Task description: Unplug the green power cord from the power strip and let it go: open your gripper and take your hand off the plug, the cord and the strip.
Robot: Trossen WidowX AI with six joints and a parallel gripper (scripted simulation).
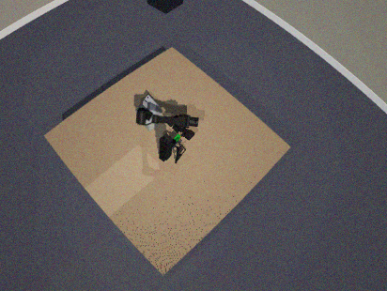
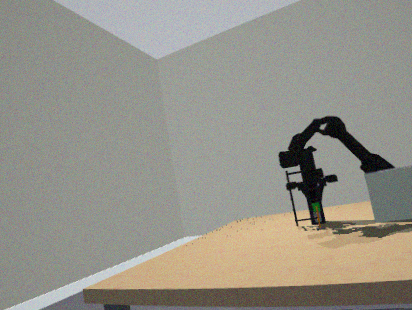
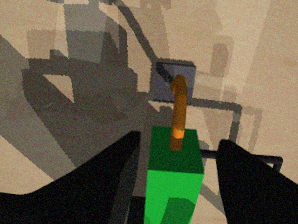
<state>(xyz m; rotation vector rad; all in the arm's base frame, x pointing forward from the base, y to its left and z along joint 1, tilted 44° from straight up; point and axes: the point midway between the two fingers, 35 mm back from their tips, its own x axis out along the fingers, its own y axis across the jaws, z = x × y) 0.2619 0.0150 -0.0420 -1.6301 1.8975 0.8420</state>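
The green plug lies 5 cm to the right of my gripper tip and 1 cm ahead of it.
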